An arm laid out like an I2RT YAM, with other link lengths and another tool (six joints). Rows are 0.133 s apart.
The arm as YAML. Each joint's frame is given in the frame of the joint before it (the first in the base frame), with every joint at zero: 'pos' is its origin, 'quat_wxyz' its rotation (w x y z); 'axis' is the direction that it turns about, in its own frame. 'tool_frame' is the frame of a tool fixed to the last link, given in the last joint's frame.
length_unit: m
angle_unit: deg
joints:
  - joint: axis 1
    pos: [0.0, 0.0, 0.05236]
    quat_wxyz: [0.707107, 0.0, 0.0, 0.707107]
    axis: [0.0, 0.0, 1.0]
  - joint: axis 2
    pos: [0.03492, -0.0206, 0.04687]
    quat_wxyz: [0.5, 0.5, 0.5, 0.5]
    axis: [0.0, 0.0, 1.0]
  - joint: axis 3
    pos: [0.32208, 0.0, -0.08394]
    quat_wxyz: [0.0, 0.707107, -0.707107, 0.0]
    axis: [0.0, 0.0, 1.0]
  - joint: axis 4
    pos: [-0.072, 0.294, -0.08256]
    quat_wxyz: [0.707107, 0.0, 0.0, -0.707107]
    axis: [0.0, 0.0, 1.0]
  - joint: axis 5
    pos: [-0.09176, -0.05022, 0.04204]
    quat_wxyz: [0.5, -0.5, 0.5, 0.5]
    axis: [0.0, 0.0, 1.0]
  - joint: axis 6
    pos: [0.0, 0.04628, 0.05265]
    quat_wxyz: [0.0, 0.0, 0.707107, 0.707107]
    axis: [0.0, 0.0, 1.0]
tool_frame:
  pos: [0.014, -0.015, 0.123]
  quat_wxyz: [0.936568, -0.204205, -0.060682, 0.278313]
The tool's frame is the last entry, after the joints.
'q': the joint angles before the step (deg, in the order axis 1, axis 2, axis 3, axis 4, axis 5, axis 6). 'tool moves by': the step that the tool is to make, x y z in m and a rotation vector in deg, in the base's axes. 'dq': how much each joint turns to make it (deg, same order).
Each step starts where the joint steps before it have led.
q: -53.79 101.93 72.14 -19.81 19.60 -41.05
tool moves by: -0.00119 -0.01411 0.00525 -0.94 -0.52 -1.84
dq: -0.67 1.58 2.37 -0.02 0.86 0.85
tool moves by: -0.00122 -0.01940 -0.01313 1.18 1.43 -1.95
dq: -0.91 4.36 4.09 -1.70 1.05 0.51
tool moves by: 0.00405 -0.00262 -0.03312 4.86 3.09 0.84
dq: -0.02 4.66 3.14 -4.01 -0.69 -0.61
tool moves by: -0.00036 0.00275 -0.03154 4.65 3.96 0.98
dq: 0.11 3.96 2.36 -4.07 0.08 -1.14
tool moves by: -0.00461 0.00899 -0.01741 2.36 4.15 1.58
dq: 0.43 1.19 -0.33 -2.02 1.33 -2.09
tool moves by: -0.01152 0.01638 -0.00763 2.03 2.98 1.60
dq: 0.09 -1.49 -2.82 -1.27 0.57 -2.04
